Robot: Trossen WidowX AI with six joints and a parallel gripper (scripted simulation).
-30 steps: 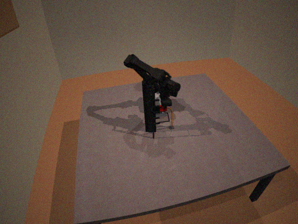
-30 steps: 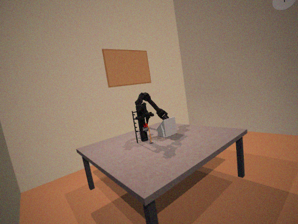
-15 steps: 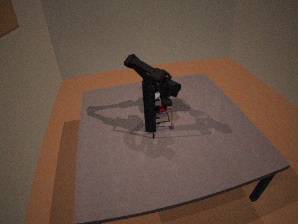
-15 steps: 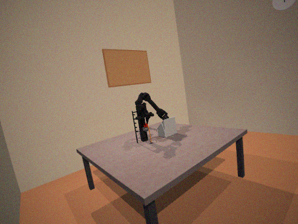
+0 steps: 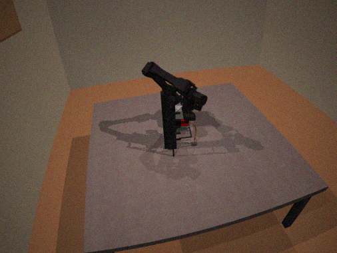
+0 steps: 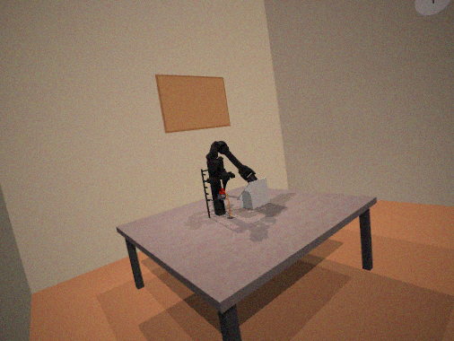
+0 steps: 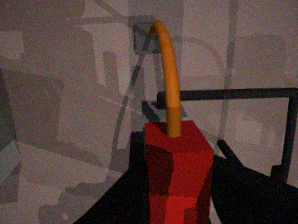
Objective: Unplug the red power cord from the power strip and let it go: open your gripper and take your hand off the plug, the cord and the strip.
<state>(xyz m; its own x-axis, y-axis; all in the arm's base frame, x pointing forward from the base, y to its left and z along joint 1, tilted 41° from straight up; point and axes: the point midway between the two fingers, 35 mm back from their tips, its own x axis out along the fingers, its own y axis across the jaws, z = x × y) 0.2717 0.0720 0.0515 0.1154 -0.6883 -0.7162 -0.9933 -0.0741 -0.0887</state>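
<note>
Now: the red plug 30 mm to the right of my gripper tip. The rest, counted from my gripper tip: grey anchor (180 mm below, 50 mm to the left).
</note>
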